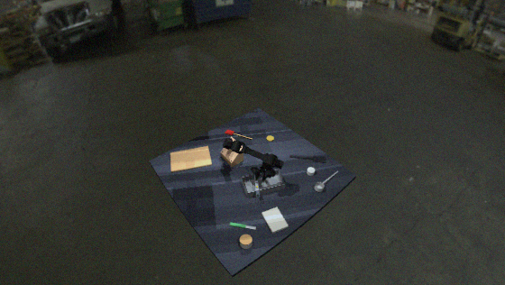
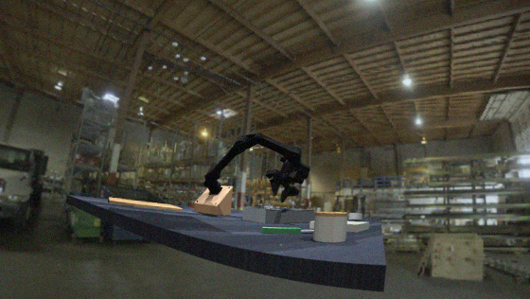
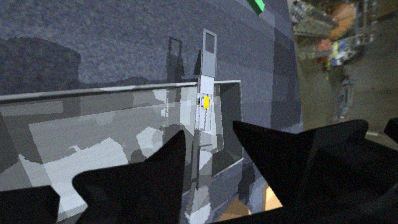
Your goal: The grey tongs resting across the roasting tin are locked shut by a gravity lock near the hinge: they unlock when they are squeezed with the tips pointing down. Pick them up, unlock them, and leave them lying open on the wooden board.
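Right now my gripper tip is 30 mm to the left of the yellow lock piece, 30 mm above it and 10 mm short of it. From my gripper tip the other things lie so: white block: 290 mm ahead, 120 mm to the right, 90 mm below; then roasting tin: 70 mm below, 50 mm to the left, 10 mm behind; then cork-topped jar: 390 mm to the right, 290 mm ahead, 70 mm below.
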